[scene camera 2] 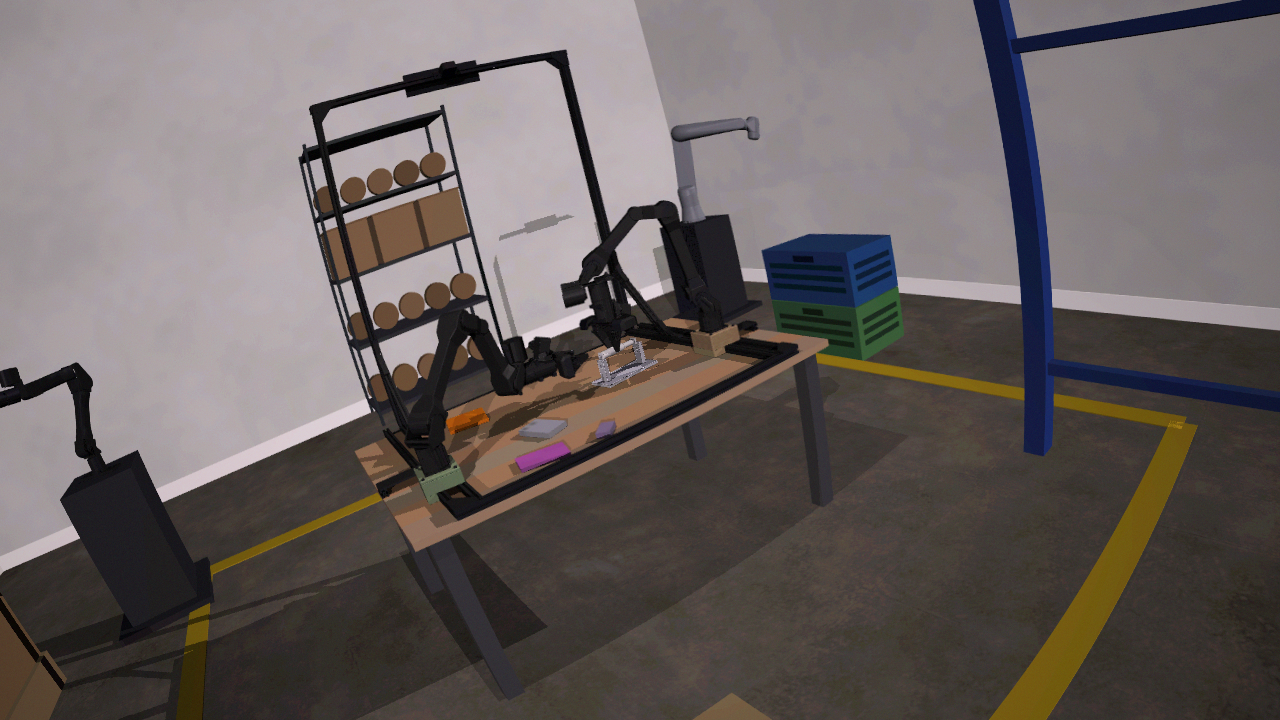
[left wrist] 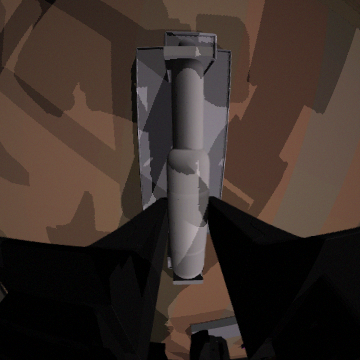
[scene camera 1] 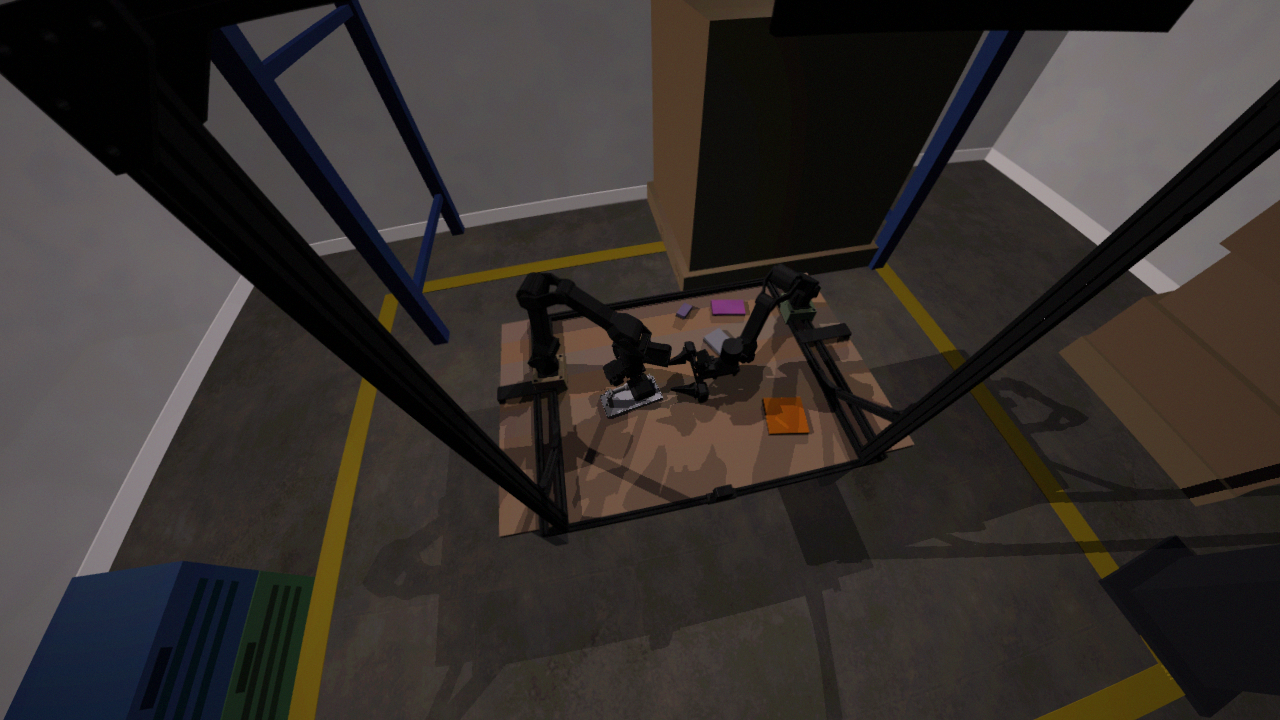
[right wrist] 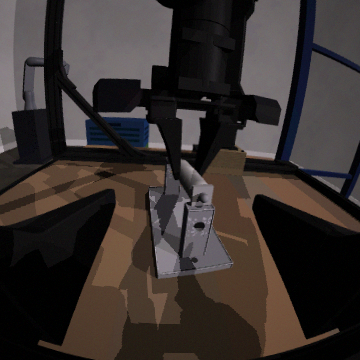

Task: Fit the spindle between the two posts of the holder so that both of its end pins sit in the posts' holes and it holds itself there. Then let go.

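Places are measured from the left arm's base along level axes (x ahead, y left, z up), in centimetres.
Pixels of known places: left gripper, fingertip midpoint: (scene camera 2: 614,351) (left wrist: 186,203) (scene camera 1: 635,384) (right wrist: 186,178); right gripper, fingertip midpoint: (scene camera 2: 581,353) (left wrist: 149,331) (scene camera 1: 667,376) (right wrist: 186,199); left arm's base, link origin: (scene camera 2: 713,328) (scene camera 1: 547,368) (right wrist: 223,145); right arm's base, link origin: (scene camera 2: 435,468) (scene camera 1: 798,302).
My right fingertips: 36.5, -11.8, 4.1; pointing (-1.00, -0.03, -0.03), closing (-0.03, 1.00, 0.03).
Note:
For each thing: its top centre in the pictures, then the offset to it from my right fingertips, as dx, dy, dz.
- grey holder, top centre: (left wrist: 182,152) (right wrist: 178,215) (scene camera 2: 624,371) (scene camera 1: 631,396) -11.4, +0.3, -9.5
- pale grey spindle, top centre: (left wrist: 189,197) (right wrist: 184,161) (scene camera 2: 616,344) (scene camera 1: 630,383) -11.0, +0.3, -1.3
- far post, top centre: (left wrist: 190,44) (right wrist: 173,158) (scene camera 2: 636,342) (scene camera 1: 608,394) -18.1, -1.2, -3.3
- orange block, top centre: (scene camera 2: 466,419) (scene camera 1: 785,414) +34.4, -13.9, -9.4
- grey block, top centre: (scene camera 2: 541,425) (left wrist: 219,333) (scene camera 1: 721,341) +22.0, +15.9, -8.9
- magenta block, top centre: (scene camera 2: 541,455) (scene camera 1: 728,306) +29.0, +31.7, -9.4
- small purple block, top centre: (scene camera 2: 605,427) (scene camera 1: 684,309) +12.6, +32.7, -8.9
The grey holder (scene camera 1: 617,402) (scene camera 2: 611,381) (left wrist: 216,120) (right wrist: 215,257) stands on the table. My left gripper (scene camera 1: 640,394) (scene camera 2: 615,345) (left wrist: 186,203) (right wrist: 186,178) points down over it, shut on the pale grey spindle (left wrist: 187,230) (right wrist: 193,178). The spindle runs lengthwise above the base. In the right wrist view its near square end and round pin sit over the near post (right wrist: 191,235), above that post's dark hole. The far post (right wrist: 171,184) is partly behind a finger; the far pin's place is unclear. My right gripper (scene camera 1: 677,374) (right wrist: 186,199) is open and empty, facing the holder.
An orange block (scene camera 1: 785,416) (scene camera 2: 468,420), a grey block (scene camera 1: 716,340) (scene camera 2: 543,428), a magenta block (scene camera 1: 727,308) (scene camera 2: 542,456) and a small purple block (scene camera 1: 684,310) (scene camera 2: 605,428) lie on the table. Black frame rails run along its edges.

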